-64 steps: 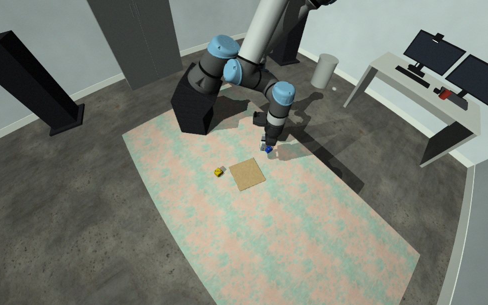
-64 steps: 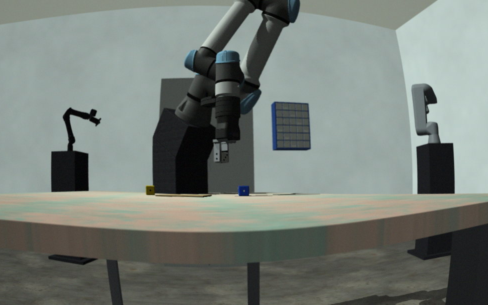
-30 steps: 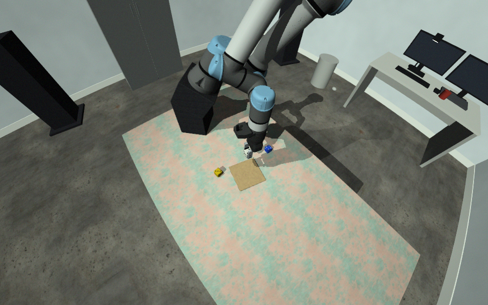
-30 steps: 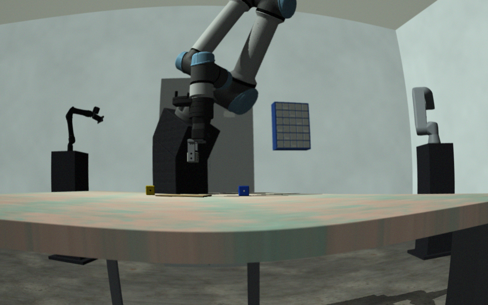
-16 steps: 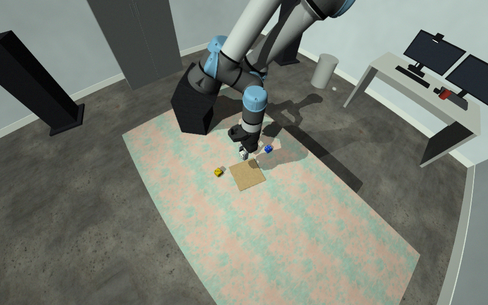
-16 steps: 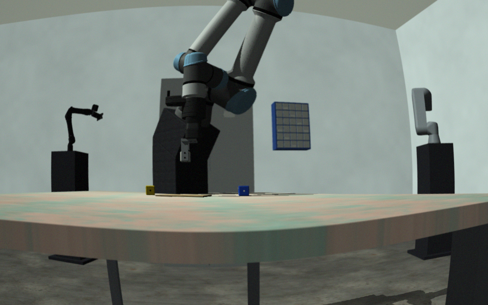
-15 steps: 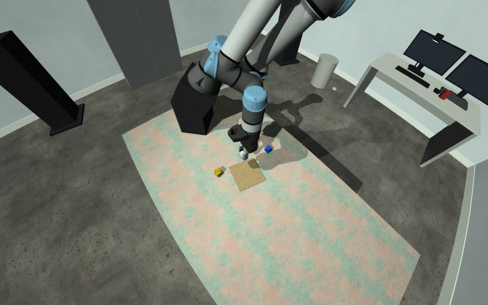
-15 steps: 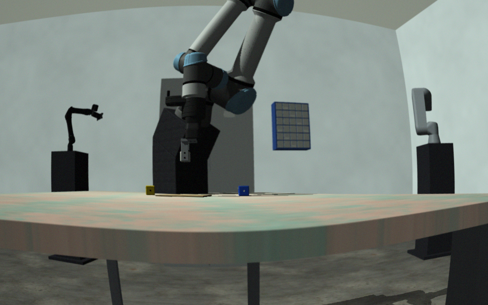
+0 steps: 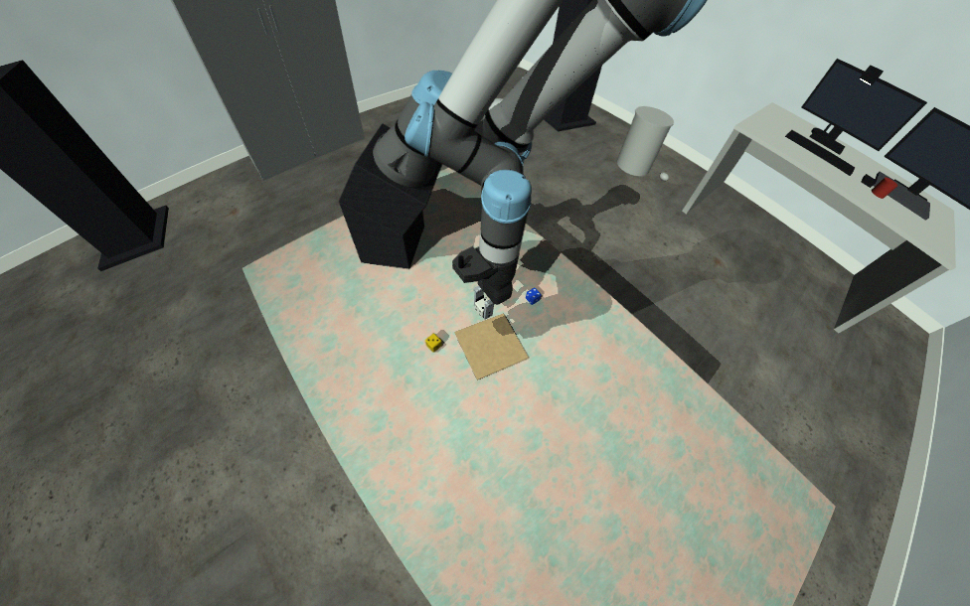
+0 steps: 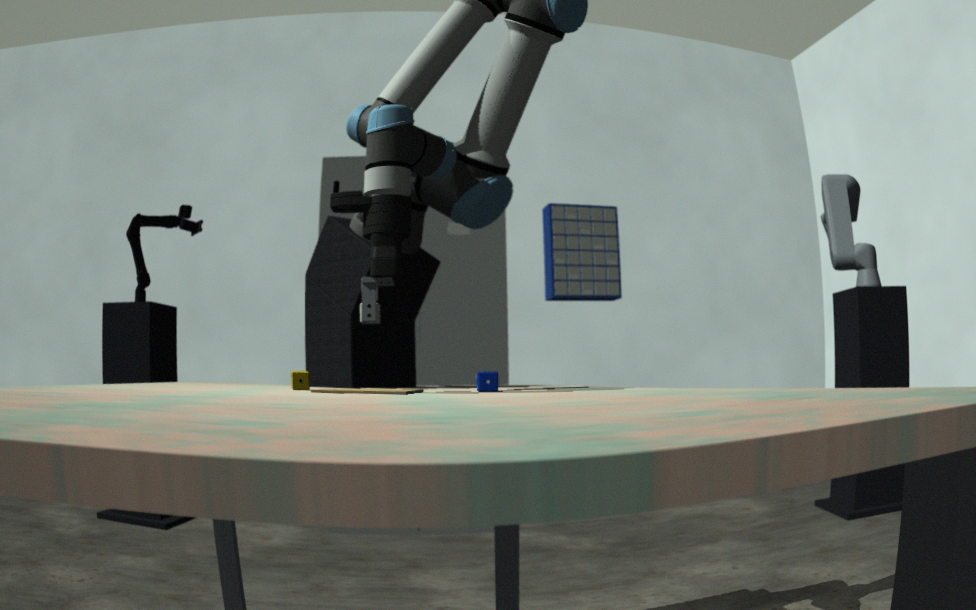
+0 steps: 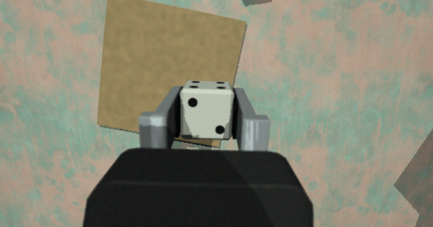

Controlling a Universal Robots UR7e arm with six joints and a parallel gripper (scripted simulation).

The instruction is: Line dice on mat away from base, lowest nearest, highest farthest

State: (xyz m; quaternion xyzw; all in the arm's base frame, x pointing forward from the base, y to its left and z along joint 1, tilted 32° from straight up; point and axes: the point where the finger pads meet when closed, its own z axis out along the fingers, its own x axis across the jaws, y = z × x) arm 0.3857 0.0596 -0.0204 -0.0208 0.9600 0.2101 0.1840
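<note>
The tan mat is 120 mm below my hand and 50 mm ahead of it. Also, from my hand: yellow die 120 mm to the right, 110 mm below, 20 mm behind; then white die right at my hand; then blue die 170 mm to the left, 110 mm below, 30 mm behind.
</note>
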